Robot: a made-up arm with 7 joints.
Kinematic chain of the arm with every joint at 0, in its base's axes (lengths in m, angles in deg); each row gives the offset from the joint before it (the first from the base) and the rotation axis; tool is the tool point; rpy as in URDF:
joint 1: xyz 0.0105 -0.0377 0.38 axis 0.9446 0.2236 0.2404
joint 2: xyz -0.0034 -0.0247 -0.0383 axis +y
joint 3: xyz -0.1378 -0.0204 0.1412 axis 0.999 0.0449 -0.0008
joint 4: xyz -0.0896 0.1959 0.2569 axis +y
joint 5: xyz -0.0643 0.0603 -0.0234 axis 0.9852 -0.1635 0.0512
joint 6: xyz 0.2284 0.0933 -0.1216 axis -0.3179 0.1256 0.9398
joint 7: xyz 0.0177 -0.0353 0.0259 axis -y
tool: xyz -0.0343 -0.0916 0.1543 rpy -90 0 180
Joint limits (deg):
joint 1: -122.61..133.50
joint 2: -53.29..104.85
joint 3: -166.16..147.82
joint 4: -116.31..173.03
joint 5: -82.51..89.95
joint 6: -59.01..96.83
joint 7: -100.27..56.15
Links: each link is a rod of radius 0.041 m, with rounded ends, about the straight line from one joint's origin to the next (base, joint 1, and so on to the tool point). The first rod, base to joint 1, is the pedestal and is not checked.
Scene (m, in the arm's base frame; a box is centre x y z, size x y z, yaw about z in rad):
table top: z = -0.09
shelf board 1: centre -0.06 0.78 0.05 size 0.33 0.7 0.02 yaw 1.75
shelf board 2: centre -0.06 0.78 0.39 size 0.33 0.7 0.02 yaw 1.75
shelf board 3: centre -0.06 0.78 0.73 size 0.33 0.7 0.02 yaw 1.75
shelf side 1: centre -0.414 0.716 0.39 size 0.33 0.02 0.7 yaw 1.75
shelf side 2: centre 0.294 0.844 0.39 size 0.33 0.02 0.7 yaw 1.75
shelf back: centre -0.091 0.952 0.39 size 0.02 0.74 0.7 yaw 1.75
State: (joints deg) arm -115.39 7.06 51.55 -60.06 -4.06 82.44 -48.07
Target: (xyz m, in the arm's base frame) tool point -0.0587 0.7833 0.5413
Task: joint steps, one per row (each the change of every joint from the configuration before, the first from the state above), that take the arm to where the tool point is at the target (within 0.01 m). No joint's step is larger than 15 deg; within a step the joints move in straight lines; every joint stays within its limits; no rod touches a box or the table.
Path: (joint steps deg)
1: 2.25 -4.74 0.22 8.97 -13.58 2.49 -3.60
2: 2.25 -4.73 0.21 8.97 -13.58 2.50 -3.60
3: 2.25 -4.74 0.22 8.96 -13.57 2.49 -3.59
4: 10.06 -3.92 11.38 -2.47 -3.86 0.61 -3.40
5: 10.06 -3.91 11.38 -2.48 -3.86 0.62 -3.39
6: -3.43 5.99 -2.95 -7.88 14.18 -2.69 3.89
7: -3.43 6.00 -2.96 -7.89 14.18 -2.68 3.90
8: -3.43 6.00 -2.95 -7.88 14.17 -2.69 3.89
9: -3.43 6.00 -2.95 -7.89 14.18 -2.69 3.89

